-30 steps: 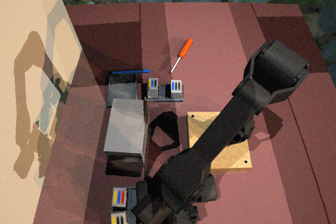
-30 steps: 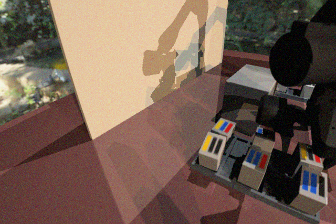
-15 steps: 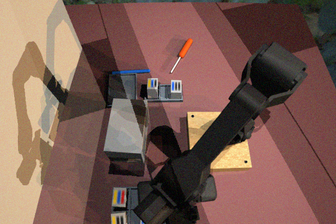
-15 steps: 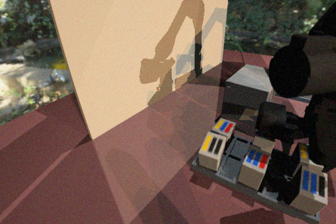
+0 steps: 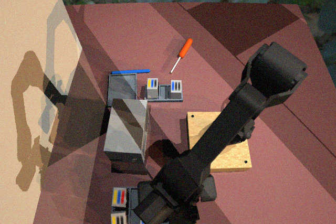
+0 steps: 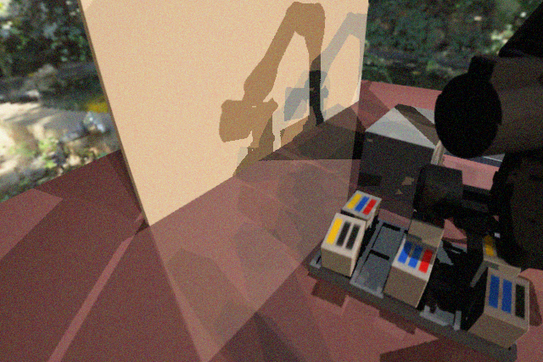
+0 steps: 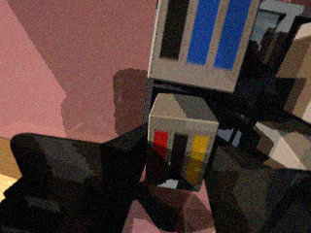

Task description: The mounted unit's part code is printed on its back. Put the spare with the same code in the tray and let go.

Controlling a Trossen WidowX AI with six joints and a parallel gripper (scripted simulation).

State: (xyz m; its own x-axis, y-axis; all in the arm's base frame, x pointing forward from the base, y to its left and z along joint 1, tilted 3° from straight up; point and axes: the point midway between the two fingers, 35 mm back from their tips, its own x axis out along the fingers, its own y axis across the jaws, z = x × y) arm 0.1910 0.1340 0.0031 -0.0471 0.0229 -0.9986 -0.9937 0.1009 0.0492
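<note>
My gripper tip is now 380 mm to the left of the grey tray, 100 mm short of it and 10 mm above it. The rest, counted from my gripper tip: blue pen (450 mm to the right, 60 mm ahead, 10 mm below); grey holder (330 mm to the right, 30 mm behind, 10 mm below); mounted unit (190 mm to the right, 100 mm ahead, 30 mm above).
</note>
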